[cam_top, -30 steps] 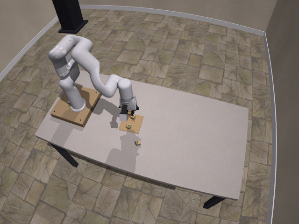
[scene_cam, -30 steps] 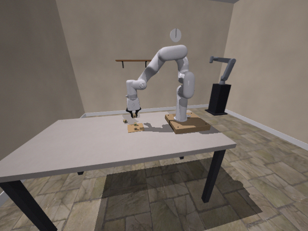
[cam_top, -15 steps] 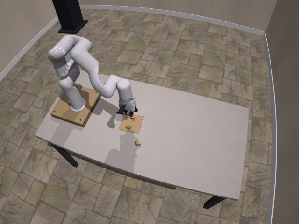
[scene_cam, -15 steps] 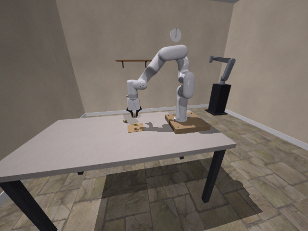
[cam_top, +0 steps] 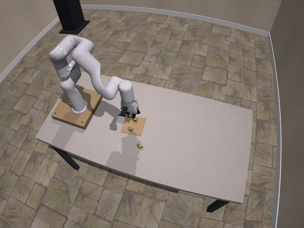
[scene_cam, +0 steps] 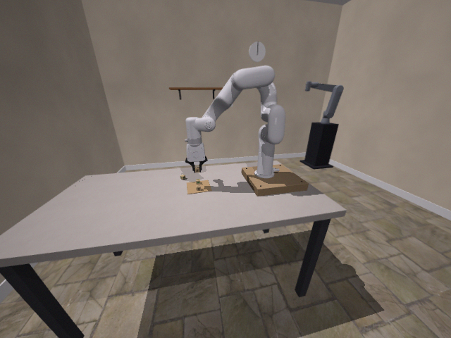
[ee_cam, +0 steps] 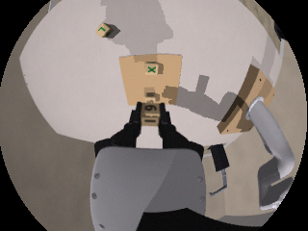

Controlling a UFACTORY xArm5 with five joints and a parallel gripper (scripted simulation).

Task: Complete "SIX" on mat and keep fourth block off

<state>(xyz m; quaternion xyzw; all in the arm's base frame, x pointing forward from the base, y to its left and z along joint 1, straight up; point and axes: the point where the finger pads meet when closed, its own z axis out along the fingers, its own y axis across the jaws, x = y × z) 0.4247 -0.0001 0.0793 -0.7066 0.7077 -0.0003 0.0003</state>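
Now: the tan mat 12 cm below my hand.
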